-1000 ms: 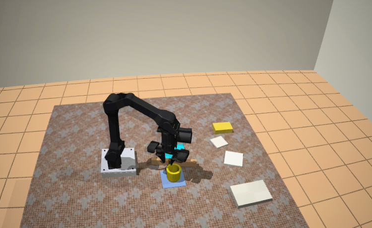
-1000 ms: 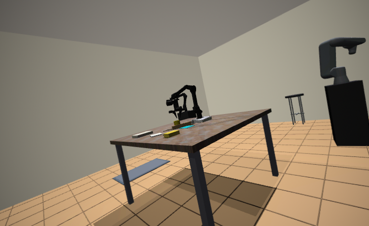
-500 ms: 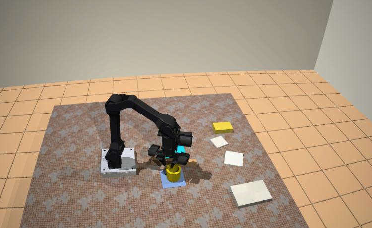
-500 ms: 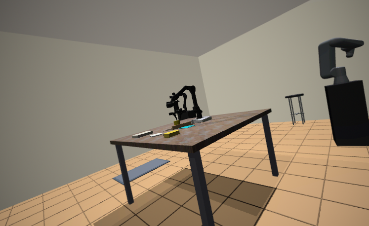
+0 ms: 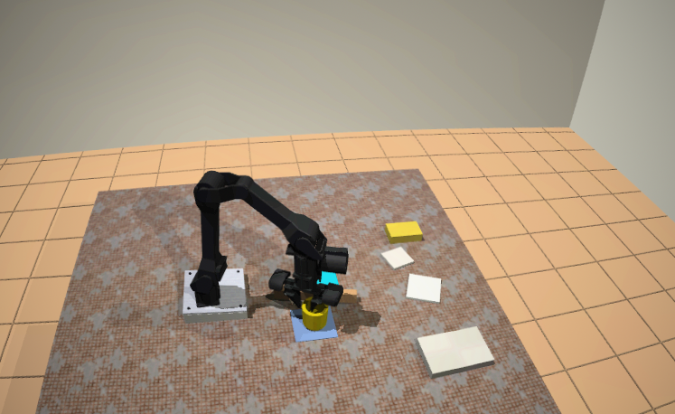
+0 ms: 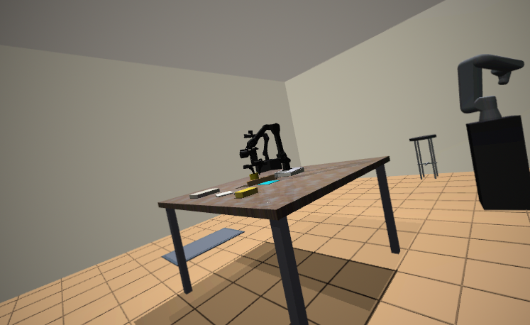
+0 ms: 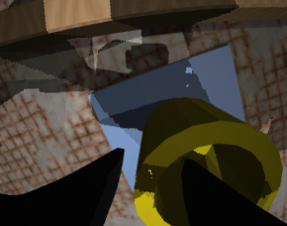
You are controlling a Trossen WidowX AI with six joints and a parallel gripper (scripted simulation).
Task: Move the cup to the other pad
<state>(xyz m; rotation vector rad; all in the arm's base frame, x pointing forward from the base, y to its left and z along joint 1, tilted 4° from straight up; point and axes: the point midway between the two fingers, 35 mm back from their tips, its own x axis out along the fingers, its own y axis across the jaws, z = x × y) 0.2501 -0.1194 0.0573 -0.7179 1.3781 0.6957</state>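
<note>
My gripper tip is now 20 mm short of the yellow cup, 20 mm to the left of it and 20 mm above it. Round my gripper tip: wooden bar (50 mm ahead, 70 mm to the left, 40 mm below); then white slab (340 mm ahead, 240 mm to the right, 40 mm below); then light blue pad (20 mm ahead, 20 mm to the right, 60 mm below).
</note>
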